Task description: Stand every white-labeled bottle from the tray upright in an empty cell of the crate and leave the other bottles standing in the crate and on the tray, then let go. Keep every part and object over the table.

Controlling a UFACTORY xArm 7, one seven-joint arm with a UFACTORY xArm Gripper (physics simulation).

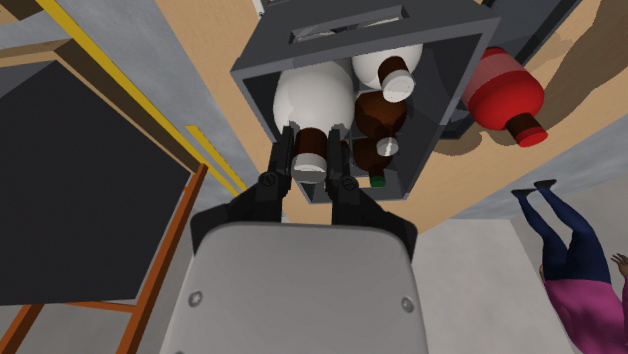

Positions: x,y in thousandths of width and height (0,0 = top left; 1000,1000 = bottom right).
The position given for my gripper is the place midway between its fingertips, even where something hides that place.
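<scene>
White bottle (501,281), visible. Red bottle (799,270), visible. My gripper (494,397), likewise.
</scene>
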